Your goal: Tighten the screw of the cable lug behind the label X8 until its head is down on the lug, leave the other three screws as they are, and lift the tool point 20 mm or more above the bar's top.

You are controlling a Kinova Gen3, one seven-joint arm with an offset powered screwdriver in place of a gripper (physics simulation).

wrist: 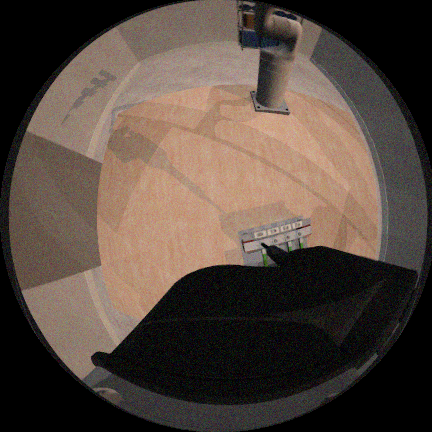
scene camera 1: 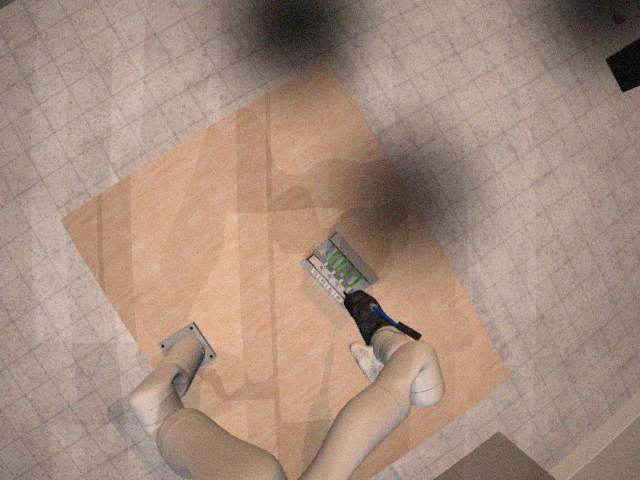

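Seen in the pictures: hand, its tool point: (wrist: 261, 243) (scene camera 1: 344, 292); arm's base, origin of its link: (wrist: 268, 99) (scene camera 1: 188, 351).
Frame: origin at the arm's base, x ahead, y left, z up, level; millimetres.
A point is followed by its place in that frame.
Note:
The light bar (scene camera 1: 315, 262) @(z 30, x 439, y 54 mm) (wrist: 252, 245) @(z 30, x 475, y -80 mm) lies on a grey block, with a row of small screws and pale labels (scene camera 1: 330, 289) @(z 31, x 440, y -33 mm) (wrist: 273, 231) @(z 31, x 442, y -33 mm). The label writing is too blurred to read surely, so X8 cannot be picked out. Green-sleeved cables (scene camera 1: 340, 265) @(z 38, x 496, y 14 mm) (wrist: 265, 258) @(z 38, x 503, y -50 mm) run back from the lugs. My black screwdriver (scene camera 1: 345, 295) (wrist: 263, 245) @(z 59, x 468, y -63 mm) has no fingers. Its tip is at the bar's end nearest the arm in the scene view, over the screw place behind the leftmost label in the wrist view. The tip hides that screw; contact and head height cannot be told.
The wooden table top (scene camera 1: 206, 258) @(z -12, x 174, y 209 mm) (wrist: 175, 210) @(z -12, x 399, y -279 mm) carries the block. A grey raised strip (scene camera 1: 354, 258) @(z 36, x 540, y 12 mm) stands along the block's cable side. The arm's base plate (scene camera 1: 207, 347) @(z 1, x 53, y -14 mm) (wrist: 271, 109) @(z 1, x 54, y 2 mm) is well away from the block. A brown box (scene camera 1: 496, 459) (wrist: 60, 210) stands beyond the table edge.

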